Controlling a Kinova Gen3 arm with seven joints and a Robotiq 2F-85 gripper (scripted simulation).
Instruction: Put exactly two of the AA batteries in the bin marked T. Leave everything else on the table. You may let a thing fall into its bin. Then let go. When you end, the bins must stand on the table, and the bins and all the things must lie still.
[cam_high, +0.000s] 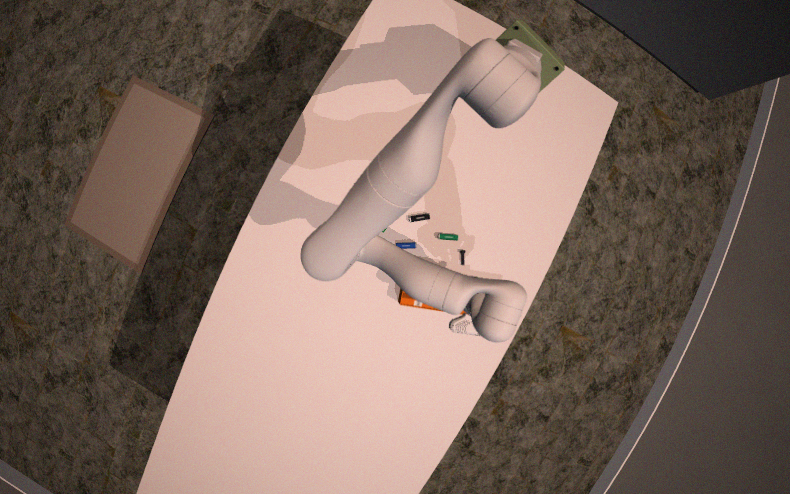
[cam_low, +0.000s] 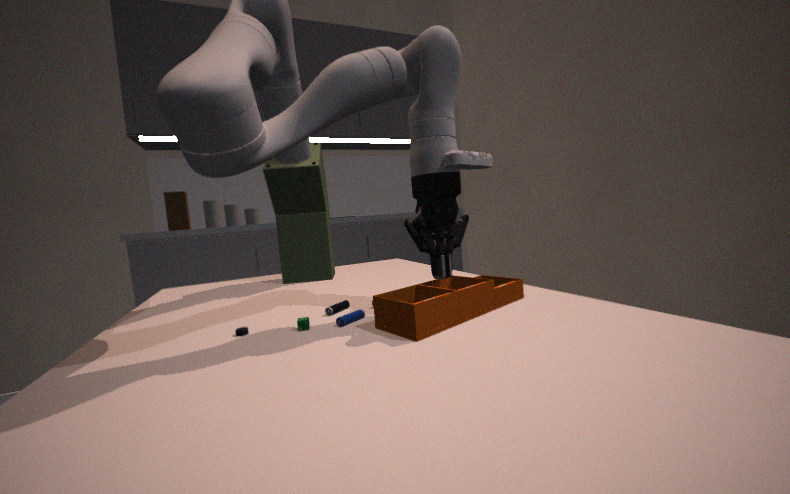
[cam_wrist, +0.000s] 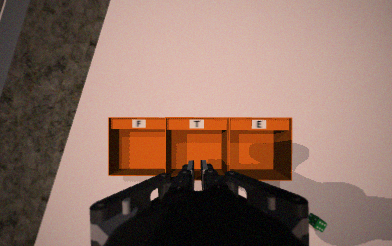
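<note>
The orange three-compartment bin is 50 mm below my hand, 20 mm ahead of it and 10 mm to the left of it. The rest, counted from my hand: green AA battery 100 mm behind, 60 mm to the right, 60 mm below; dark bolt 70 mm behind, 60 mm below, 10 mm to the right; blue AA battery 140 mm to the right, 60 mm below, 40 mm behind.
</note>
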